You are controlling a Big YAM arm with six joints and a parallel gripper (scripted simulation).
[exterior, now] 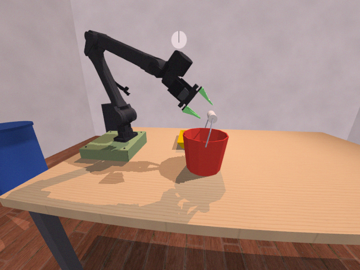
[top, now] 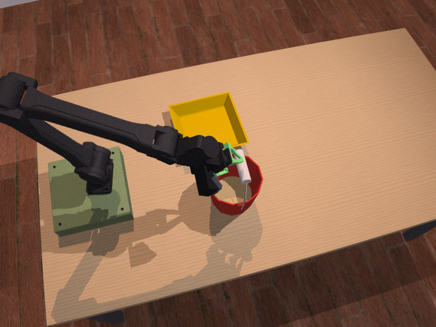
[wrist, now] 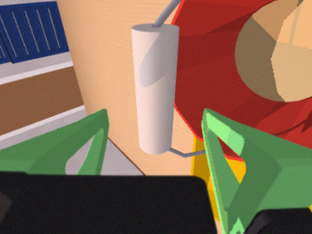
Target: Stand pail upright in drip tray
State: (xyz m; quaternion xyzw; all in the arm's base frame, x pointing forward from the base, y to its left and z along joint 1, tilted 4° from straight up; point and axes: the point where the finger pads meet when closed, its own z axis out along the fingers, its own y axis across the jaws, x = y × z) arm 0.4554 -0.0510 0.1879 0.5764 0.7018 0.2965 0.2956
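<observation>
Right now the red pail is 12 cm below my hand and 1 cm ahead of it. From my hand the other things lie so: yellow drip tray (29 cm to the left, 24 cm below, 7 cm behind).
</observation>
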